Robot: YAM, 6 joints.
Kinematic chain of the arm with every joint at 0, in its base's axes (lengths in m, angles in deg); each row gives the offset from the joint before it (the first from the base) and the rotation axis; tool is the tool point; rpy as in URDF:
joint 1: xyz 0 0 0.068 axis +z
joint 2: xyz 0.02 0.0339 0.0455 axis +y
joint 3: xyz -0.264 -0.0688 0 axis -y
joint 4: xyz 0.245 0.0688 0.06 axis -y
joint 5: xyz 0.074 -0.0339 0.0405 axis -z
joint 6: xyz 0.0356 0 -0.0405 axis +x
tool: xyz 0 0 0 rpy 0 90 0
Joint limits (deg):
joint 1: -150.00..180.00
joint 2: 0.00..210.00
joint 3: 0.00..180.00
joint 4: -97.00..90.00
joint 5: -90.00..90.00
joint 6: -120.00..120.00
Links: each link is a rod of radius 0.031 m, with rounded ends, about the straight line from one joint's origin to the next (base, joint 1, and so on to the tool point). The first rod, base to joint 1, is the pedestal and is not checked.
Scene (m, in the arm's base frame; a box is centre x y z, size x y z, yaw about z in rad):
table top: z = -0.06
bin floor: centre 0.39 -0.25 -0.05 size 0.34 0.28 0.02 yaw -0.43
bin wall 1: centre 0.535 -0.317 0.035 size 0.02 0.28 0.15 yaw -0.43
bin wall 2: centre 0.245 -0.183 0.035 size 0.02 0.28 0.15 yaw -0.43
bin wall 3: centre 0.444 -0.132 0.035 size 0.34 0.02 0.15 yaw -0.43
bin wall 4: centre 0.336 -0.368 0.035 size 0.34 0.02 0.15 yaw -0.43
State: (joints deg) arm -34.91 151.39 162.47 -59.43 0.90 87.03
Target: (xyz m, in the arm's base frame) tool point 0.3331 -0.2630 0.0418
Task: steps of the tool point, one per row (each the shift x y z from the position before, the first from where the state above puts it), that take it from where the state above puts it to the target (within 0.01 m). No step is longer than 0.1 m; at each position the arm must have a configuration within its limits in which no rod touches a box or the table.
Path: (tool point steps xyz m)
1: -0.0150 0.0009 -0.0716
2: -0.0274 0.0106 -0.0628
3: -0.0363 0.0185 -0.0509
4: -0.0418 0.0242 -0.0369

